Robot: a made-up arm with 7 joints.
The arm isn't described. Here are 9 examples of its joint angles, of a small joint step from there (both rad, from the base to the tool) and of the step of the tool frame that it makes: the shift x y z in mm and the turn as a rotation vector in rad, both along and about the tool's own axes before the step.
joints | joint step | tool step
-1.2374 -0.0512 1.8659 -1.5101 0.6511 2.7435 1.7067 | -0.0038 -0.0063 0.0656 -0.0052 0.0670 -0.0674 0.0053 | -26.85 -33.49 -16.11 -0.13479 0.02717 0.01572
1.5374 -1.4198 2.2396 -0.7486 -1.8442 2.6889 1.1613 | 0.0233 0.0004 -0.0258 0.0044 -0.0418 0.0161 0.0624 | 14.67 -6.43 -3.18 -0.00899 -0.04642 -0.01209
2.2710 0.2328 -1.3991 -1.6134 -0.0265 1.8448 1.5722 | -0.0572 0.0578 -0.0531 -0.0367 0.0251 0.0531 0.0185 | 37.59 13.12 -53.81 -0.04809 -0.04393 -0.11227
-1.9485 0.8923 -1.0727 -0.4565 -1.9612 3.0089 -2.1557 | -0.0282 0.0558 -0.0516 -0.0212 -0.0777 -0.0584 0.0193 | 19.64 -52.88 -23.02 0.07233 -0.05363 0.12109
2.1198 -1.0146 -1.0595 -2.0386 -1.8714 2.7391 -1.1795 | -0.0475 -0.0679 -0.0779 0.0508 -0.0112 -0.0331 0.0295 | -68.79 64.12 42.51 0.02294 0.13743 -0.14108
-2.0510 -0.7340 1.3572 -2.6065 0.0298 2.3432 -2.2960 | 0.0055 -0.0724 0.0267 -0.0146 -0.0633 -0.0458 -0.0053 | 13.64 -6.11 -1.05 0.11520 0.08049 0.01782
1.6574 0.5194 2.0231 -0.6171 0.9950 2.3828 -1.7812 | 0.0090 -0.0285 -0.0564 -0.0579 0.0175 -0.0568 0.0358 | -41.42 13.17 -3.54 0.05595 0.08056 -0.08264
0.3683 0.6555 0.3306 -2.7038 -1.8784 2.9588 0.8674 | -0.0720 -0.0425 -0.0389 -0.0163 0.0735 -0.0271 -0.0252 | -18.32 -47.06 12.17 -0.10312 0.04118 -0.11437
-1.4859 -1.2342 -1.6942 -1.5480 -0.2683 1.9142 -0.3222 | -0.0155 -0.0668 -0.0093 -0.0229 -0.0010 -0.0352 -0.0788 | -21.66 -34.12 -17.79 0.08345 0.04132 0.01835
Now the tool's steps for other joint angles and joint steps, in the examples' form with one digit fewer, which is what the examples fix.
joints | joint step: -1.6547 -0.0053 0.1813 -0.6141 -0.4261 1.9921 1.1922 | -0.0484 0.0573 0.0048 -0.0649 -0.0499 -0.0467 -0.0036
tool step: -57.5 -8.0 -82.5 -0.1407 -0.0403 0.1212
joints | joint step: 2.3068 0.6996 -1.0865 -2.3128 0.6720 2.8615 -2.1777 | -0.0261 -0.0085 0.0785 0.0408 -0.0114 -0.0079 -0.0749
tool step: 30.6 -8.6 -19.6 0.0491 -0.0634 0.1132
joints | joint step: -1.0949 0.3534 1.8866 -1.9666 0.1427 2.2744 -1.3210 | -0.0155 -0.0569 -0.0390 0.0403 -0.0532 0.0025 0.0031
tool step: -5.4 -20.2 18.5 -0.0719 0.0784 0.0440
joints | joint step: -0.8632 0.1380 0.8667 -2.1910 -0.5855 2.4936 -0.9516 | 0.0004 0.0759 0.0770 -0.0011 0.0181 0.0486 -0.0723
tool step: 34.0 26.0 -25.5 0.0721 -0.1248 0.0835
